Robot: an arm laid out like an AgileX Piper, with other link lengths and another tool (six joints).
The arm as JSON. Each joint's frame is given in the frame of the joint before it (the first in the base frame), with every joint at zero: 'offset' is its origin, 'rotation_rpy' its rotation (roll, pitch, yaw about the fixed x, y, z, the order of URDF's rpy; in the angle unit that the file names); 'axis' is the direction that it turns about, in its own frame. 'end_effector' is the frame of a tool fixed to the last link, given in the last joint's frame.
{
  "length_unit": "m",
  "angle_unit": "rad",
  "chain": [
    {
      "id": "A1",
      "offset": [
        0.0,
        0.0,
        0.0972
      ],
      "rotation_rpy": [
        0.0,
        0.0,
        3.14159
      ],
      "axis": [
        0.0,
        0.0,
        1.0
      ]
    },
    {
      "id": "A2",
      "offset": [
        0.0,
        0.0,
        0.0
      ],
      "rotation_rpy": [
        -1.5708,
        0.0,
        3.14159
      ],
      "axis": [
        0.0,
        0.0,
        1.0
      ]
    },
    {
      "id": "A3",
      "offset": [
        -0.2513,
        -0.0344,
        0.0
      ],
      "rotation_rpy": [
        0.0,
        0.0,
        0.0
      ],
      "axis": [
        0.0,
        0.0,
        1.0
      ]
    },
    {
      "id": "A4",
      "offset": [
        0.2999,
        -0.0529,
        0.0
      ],
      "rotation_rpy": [
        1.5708,
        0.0,
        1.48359
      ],
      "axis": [
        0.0,
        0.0,
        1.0
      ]
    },
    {
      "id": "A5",
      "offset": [
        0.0,
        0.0,
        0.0
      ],
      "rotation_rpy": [
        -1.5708,
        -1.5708,
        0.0
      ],
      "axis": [
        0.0,
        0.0,
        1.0
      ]
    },
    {
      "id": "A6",
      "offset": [
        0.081,
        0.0,
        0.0
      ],
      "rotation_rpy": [
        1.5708,
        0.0,
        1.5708
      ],
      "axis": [
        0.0,
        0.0,
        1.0
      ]
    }
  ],
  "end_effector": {
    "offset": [
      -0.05,
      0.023,
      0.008
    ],
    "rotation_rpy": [
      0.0,
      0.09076,
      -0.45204
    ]
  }
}
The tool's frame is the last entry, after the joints.
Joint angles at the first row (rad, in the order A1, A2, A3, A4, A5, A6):
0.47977, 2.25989, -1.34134, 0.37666, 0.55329, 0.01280
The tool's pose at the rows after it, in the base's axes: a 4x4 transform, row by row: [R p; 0 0 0 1], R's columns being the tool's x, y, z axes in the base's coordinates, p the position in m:
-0.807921, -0.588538, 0.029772, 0.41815; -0.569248, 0.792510, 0.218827, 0.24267; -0.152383, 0.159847, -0.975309, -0.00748; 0, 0, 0, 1
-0.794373, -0.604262, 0.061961, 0.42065; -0.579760, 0.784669, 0.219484, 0.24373; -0.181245, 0.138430, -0.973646, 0.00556; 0, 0, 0, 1
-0.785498, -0.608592, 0.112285, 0.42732; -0.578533, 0.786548, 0.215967, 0.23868; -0.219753, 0.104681, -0.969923, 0.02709; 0, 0, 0, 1
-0.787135, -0.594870, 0.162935, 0.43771; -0.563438, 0.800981, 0.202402, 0.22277; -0.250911, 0.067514, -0.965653, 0.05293; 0, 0, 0, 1
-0.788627, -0.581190, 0.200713, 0.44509; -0.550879, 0.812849, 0.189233, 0.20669; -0.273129, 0.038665, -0.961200, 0.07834; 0, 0, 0, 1
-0.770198, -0.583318, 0.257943, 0.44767; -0.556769, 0.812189, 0.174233, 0.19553; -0.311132, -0.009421, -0.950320, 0.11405; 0, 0, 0, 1
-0.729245, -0.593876, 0.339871, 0.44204; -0.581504, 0.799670, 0.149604, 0.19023; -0.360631, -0.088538, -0.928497, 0.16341; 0, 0, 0, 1
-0.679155, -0.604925, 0.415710, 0.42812; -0.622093, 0.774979, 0.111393, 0.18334; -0.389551, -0.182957, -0.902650, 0.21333; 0, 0, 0, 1
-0.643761, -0.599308, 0.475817, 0.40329; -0.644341, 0.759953, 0.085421, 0.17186; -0.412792, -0.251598, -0.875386, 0.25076; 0, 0, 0, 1
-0.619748, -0.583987, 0.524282, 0.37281; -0.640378, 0.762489, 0.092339, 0.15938; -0.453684, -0.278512, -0.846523, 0.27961; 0, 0, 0, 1
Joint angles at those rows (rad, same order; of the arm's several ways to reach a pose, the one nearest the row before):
0.47977, 2.25587, -1.34133, 0.37326, 0.55329, 0.01280
0.47977, 2.22894, -1.34132, 0.35065, 0.54751, 0.01479
0.46632, 2.18338, -1.34133, 0.30676, 0.54552, 0.03511
0.42969, 2.12635, -1.34135, 0.25140, 0.56110, 0.06246
0.39399, 2.06883, -1.34133, 0.21024, 0.58914, 0.07756
0.37153, 1.98939, -1.34135, 0.15614, 0.61805, 0.08937
0.36930, 1.87843, -1.34135, 0.06915, 0.65477, 0.11686
0.37018, 1.75534, -1.33601, -0.02460, 0.71067, 0.12682
0.37017, 1.61389, -1.27755, -0.08705, 0.74237, 0.13151
0.37018, 1.46320, -1.19269, -0.10160, 0.75303, 0.13480

